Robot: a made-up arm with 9 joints.
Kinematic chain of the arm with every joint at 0, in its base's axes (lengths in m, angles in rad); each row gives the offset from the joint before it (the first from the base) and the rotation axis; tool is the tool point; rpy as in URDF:
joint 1: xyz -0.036 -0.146 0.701 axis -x
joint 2: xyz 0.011 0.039 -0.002 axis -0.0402 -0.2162 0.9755
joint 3: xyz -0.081 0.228 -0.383 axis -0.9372 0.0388 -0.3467
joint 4: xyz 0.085 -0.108 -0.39 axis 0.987 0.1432 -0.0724
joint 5: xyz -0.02 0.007 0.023 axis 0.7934 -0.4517 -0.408
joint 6: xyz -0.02 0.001 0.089 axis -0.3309 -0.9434 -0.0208
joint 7: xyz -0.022 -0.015 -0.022 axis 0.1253 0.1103 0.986
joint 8: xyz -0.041 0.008 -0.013 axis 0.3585 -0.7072 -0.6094
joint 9: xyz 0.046 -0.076 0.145 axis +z
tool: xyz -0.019 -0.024 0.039 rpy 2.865 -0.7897 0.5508
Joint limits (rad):
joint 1: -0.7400..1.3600
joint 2: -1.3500..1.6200
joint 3: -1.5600..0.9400
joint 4: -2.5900..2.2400
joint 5: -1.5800..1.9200
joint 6: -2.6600..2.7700
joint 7: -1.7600..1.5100
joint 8: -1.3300..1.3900
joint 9: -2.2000..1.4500
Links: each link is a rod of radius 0.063 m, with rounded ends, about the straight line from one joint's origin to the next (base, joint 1, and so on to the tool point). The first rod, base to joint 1, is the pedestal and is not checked.
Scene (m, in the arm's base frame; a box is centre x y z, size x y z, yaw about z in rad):
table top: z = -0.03
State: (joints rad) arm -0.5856 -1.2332 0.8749 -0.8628 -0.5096 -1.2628 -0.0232 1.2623 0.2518
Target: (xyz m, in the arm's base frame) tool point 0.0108 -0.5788 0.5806
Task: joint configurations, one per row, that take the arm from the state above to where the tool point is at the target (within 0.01 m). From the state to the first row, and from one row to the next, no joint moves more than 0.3 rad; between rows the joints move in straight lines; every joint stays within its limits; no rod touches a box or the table.
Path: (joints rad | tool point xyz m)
1: -0.3077 -1.2027 0.8842 -0.7755 -0.5576 -1.3683 -0.0453 1.2260 0.2571 | 0.0619 0.2546 0.2569
2: -0.0297 -1.1721 0.8935 -0.6882 -0.6055 -1.4738 -0.0674 1.1896 0.2625 | 0.0633 0.0777 0.1786
3: 0.2482 -1.1416 0.9028 -0.6009 -0.6535 -1.5793 -0.0896 1.1533 0.2678 | 0.0606 -0.1076 0.1631
4: 0.5262 -1.1111 0.9121 -0.5136 -0.7014 -1.6848 -0.1117 1.1169 0.2731 | 0.0537 -0.2809 0.2070
5: 0.8041 -1.0806 0.9214 -0.4264 -0.7494 -1.7903 -0.1338 1.0806 0.2784 | 0.0429 -0.4247 0.3009
6: 1.0821 -1.0500 0.9307 -0.3391 -0.7973 -1.8958 -0.1559 1.0443 0.2838 | 0.0285 -0.5263 0.4309
7: 1.3600 -1.0195 0.9400 -0.2518 -0.8453 -2.0012 -0.1781 1.0079 0.2891 | 0.0108 -0.5788 0.5806

